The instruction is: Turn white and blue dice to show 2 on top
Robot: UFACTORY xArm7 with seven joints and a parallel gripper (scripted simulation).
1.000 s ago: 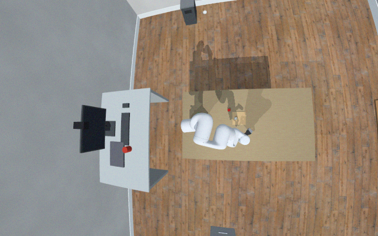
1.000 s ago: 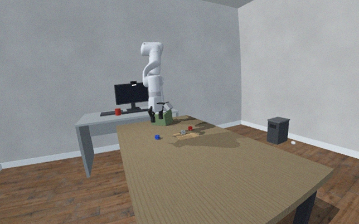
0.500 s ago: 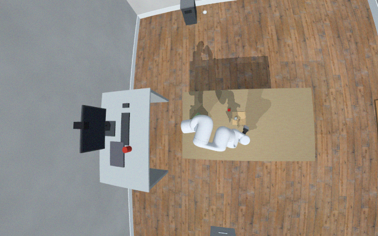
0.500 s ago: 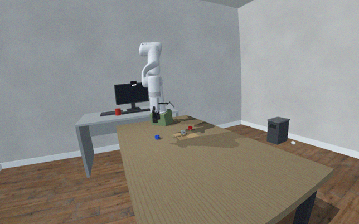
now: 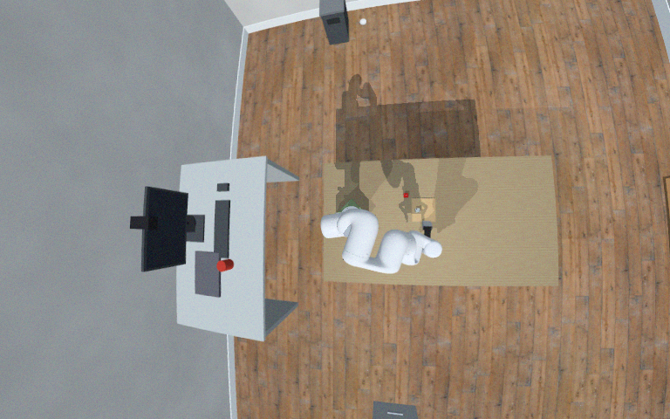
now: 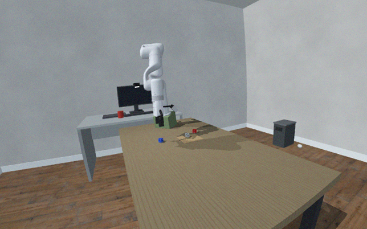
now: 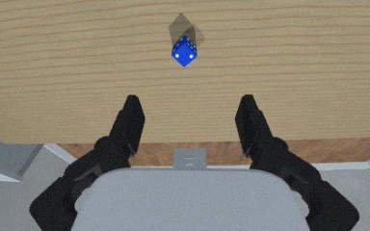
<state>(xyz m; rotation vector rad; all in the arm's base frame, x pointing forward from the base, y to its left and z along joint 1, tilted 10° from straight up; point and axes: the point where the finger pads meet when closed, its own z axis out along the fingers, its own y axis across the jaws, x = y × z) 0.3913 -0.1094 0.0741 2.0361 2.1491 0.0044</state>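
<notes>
My hand is 120 mm above the blue die and 10 mm past it. Also, from my hand: red die: 280 mm to the left, 120 mm below, 90 mm behind; white die: 190 mm to the left, 110 mm below, 10 mm behind; tan mat: 200 mm to the left, 130 mm below, 20 mm ahead.
</notes>
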